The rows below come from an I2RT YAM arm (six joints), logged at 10 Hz.
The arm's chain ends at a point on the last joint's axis. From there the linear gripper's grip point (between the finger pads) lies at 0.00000 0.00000 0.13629 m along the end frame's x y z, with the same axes.
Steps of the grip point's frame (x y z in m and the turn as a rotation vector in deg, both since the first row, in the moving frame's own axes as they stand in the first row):
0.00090 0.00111 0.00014 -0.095 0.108 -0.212
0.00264 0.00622 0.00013 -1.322 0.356 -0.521
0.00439 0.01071 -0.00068 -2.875 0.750 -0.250
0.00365 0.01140 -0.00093 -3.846 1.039 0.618
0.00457 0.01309 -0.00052 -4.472 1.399 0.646
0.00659 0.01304 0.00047 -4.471 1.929 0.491
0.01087 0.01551 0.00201 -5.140 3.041 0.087
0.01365 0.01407 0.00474 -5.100 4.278 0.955
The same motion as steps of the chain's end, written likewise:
0.00064 0.00088 0.00014 -0.095 0.108 -0.212
0.00178 0.00308 0.00017 -1.322 0.356 -0.521
0.00259 0.00388 -0.00050 -2.875 0.750 -0.250
0.00123 0.00225 -0.00060 -3.846 1.039 0.618
0.00131 0.00245 -0.00006 -4.472 1.399 0.646
0.00205 0.00240 0.00096 -4.471 1.929 0.491
0.00366 0.00330 0.00275 -5.140 3.041 0.087
0.00360 0.00188 0.00566 -5.100 4.278 0.955

